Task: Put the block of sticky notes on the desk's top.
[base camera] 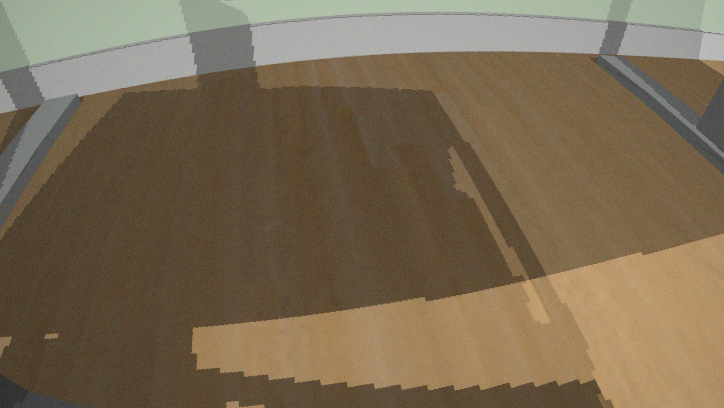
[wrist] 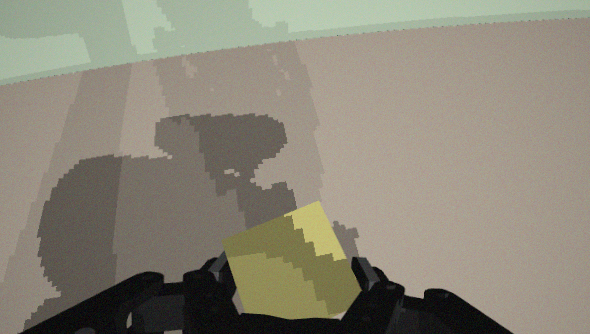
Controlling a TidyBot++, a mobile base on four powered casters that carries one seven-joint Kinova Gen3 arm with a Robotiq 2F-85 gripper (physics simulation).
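Frame: origin at the arm's base, x up, y ahead, z left, level; millimetres.
Seen in the pictures: gripper, fingertip midpoint: (wrist: 294, 271).
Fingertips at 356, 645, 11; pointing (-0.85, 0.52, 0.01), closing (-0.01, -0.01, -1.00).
Note:
A point is followed by its place in that frame, as x, y, z.
The yellow block of sticky notes (wrist: 285, 270) @[391, 638, 14] is between the fingers of my gripper (wrist: 294, 271) @[356, 645, 11] at the bottom middle of the wrist view, turned at an angle. The gripper is shut on it. The desk's top (wrist: 450, 150) @[324, 751, -110] is a pinkish-beige surface that fills most of the wrist view beyond and below the block. Shadows of the arm and gripper fall on it. How high the block is above the desk's top is hard to tell. The desk's top does not show in the base camera view.
In the base camera view, grey desk feet lie on the wooden floor at the left (base camera: 37, 136) and at the right (base camera: 658, 101). A pale baseboard (base camera: 405, 32) @[-348, 920, -43] and green wall (base camera: 405, 5) @[-293, 933, -40] (wrist: 425, 12) @[319, 955, -130] are behind. The wall meets the desk's far edge in the wrist view.

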